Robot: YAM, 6 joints.
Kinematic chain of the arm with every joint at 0, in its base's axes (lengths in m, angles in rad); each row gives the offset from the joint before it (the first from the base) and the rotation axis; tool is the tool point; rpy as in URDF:
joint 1: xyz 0 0 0.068 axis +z
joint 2: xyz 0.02 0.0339 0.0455 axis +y
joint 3: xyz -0.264 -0.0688 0 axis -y
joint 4: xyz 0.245 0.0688 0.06 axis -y
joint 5: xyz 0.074 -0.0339 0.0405 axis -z
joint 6: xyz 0.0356 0 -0.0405 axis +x
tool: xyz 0 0 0 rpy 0 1.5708 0
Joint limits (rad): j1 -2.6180..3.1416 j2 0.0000..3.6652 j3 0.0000..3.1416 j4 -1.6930..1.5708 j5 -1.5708..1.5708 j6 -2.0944..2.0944
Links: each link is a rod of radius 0.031 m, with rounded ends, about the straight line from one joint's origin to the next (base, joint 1, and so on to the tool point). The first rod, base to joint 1, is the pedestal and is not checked.
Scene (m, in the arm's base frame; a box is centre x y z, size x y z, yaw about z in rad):
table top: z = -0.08
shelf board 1: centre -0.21 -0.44 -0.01 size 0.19 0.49 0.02 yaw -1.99
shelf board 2: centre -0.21 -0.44 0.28 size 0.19 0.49 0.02 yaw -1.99
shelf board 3: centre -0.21 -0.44 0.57 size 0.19 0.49 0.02 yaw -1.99
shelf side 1: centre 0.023 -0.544 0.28 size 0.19 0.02 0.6 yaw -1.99
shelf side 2: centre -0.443 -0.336 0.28 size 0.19 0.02 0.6 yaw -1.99
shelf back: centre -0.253 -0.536 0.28 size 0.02 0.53 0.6 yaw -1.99
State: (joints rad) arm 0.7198 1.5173 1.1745 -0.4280 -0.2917 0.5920
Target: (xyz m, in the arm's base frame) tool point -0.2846 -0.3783 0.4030
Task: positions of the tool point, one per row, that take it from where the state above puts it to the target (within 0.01 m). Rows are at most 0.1 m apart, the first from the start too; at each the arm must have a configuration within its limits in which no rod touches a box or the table.
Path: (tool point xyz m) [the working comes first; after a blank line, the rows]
Joints at the target: -2.2203 1.9503 1.9247 -0.0605 -0.0598 0.5920
Straight joint move there: touches shelf side 1.

1: 0.2991 0.1523 0.2871
2: 0.3303 0.0641 0.2984
3: 0.3355 -0.0295 0.3098
4: 0.3143 -0.1209 0.3213
5: 0.2684 -0.2026 0.3328
6: 0.2016 -0.2680 0.3445
7: 0.1194 -0.3120 0.3561
8: 0.0286 -0.3311 0.3678
9: -0.0633 -0.3240 0.3796
10: -0.1490 -0.2916 0.3913
11: -0.2216 -0.2370 0.4030
12: -0.2579 -0.3070 0.4123
13: -0.2846 -0.3783 0.4030

